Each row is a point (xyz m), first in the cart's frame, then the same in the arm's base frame.
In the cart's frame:
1: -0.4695 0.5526 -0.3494
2: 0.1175 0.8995 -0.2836
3: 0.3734 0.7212 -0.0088
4: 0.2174 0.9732 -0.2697
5: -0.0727 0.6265 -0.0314
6: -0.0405 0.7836 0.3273
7: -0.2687 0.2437 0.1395
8: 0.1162 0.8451 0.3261
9: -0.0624 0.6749 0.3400
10: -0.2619 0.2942 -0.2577
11: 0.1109 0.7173 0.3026
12: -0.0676 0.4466 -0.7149
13: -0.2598 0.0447 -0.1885
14: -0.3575 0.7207 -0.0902
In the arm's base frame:
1: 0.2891 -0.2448 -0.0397
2: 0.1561 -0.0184 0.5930
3: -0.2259 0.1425 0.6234
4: 0.1429 0.0294 0.7076
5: -0.0157 0.0741 0.2239
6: -0.0570 0.4648 0.2287
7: -0.2314 0.0431 -0.1843
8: -0.1075 0.4940 0.3866
9: -0.1253 0.4247 0.1501
10: -0.0526 -0.2836 -0.0372
11: -0.1859 0.4131 0.3217
12: 0.1074 -0.6137 0.3308
13: -0.2559 -0.3398 -0.1874
14: 0.2443 0.0640 0.0634

